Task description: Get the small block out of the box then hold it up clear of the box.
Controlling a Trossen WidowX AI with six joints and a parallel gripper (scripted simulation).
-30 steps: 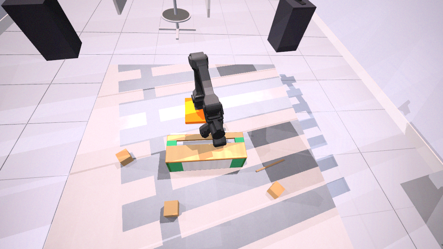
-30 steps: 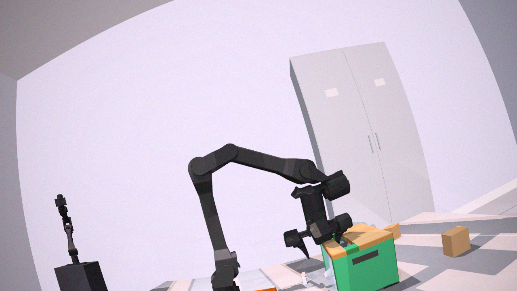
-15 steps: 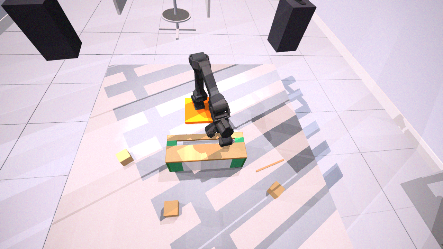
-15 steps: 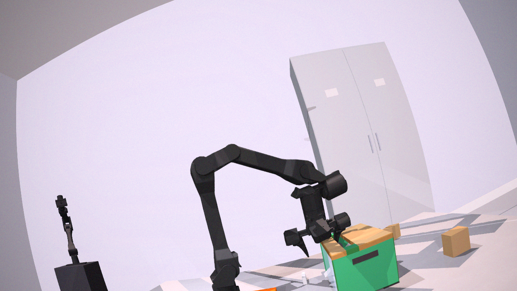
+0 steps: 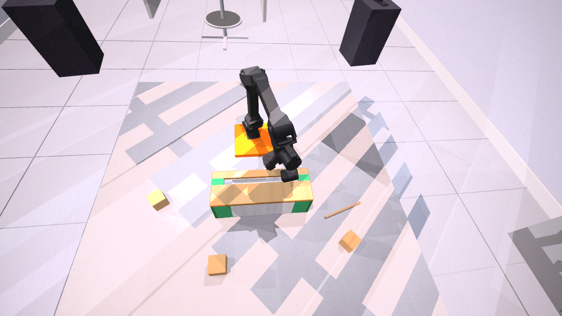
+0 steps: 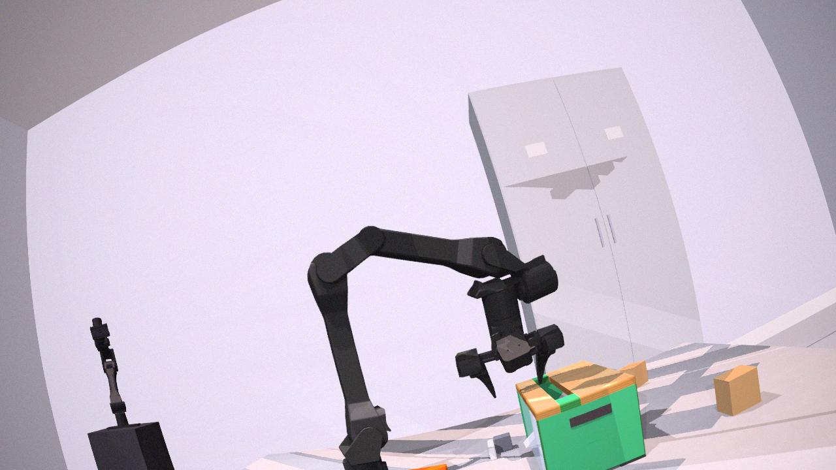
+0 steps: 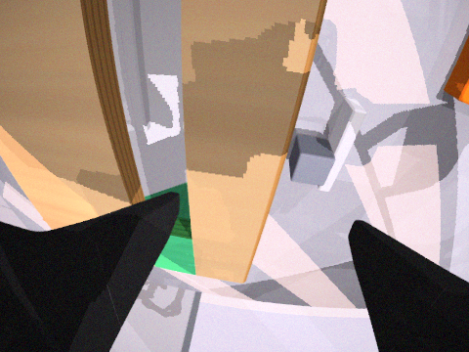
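Right now my gripper tip is 4 cm past the grey block, 5 cm to the right of it and 11 cm above it. Also, from my gripper tip: thin stick 18 cm ahead, 20 cm to the left, 12 cm below; box 1 cm ahead, 13 cm to the right, 6 cm below.
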